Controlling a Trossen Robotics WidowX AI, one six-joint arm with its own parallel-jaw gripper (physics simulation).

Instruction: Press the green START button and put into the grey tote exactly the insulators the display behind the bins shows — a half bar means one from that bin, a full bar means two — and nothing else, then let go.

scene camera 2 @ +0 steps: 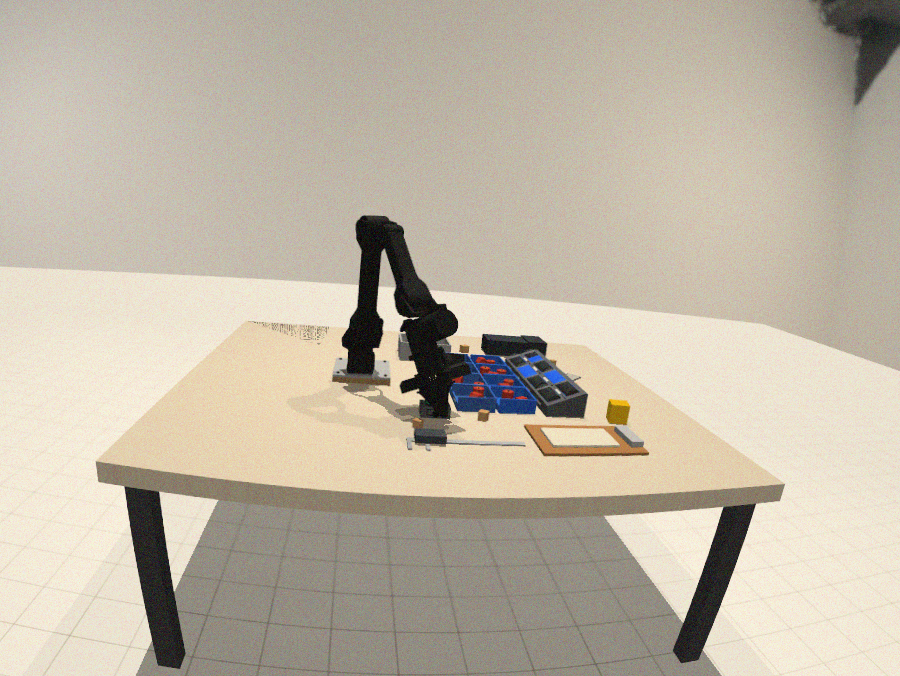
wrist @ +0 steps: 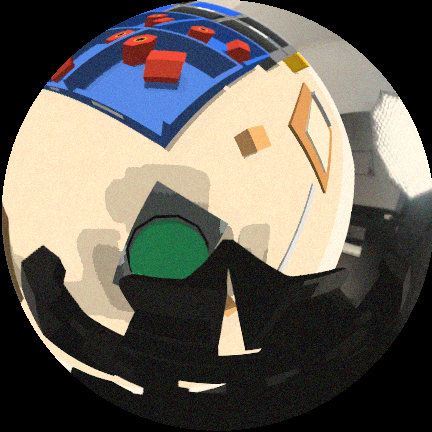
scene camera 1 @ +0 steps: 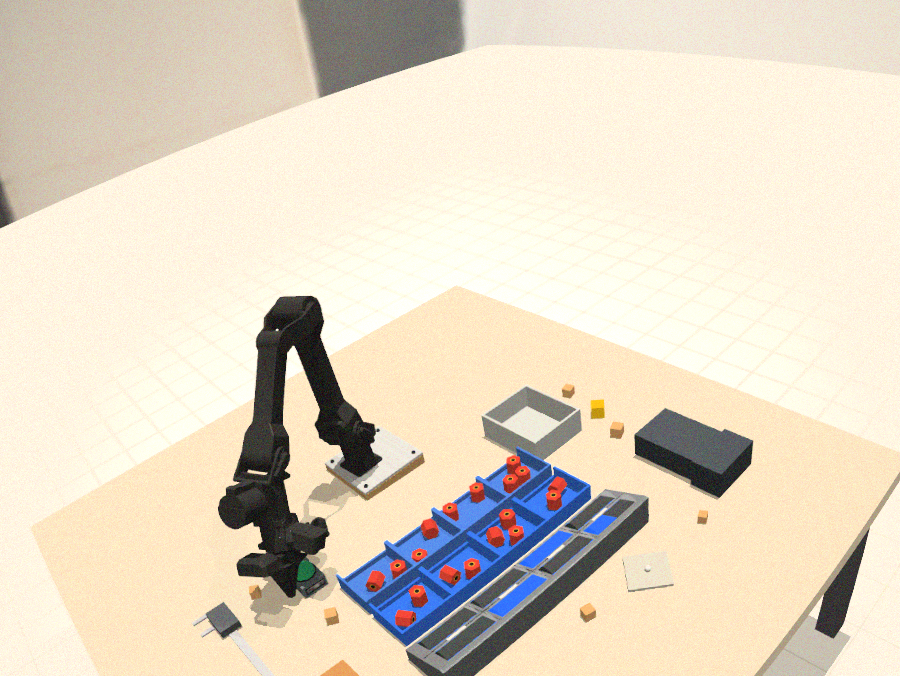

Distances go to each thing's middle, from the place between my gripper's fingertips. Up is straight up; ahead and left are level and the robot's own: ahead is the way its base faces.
Now: hand 4 cm to the right of the green START button (scene camera 1: 310,579), 2 cm past it and 1 cm below it. The rest, counted from my hand: dark display bar (scene camera 1: 523,617) 32 cm ahead, 27 cm to the left, 2 cm above; grey tote (scene camera 1: 530,419) 58 cm to the left, 5 cm ahead, 2 cm above; grey tool (scene camera 2: 428,436) 14 cm to the right, 2 cm ahead.
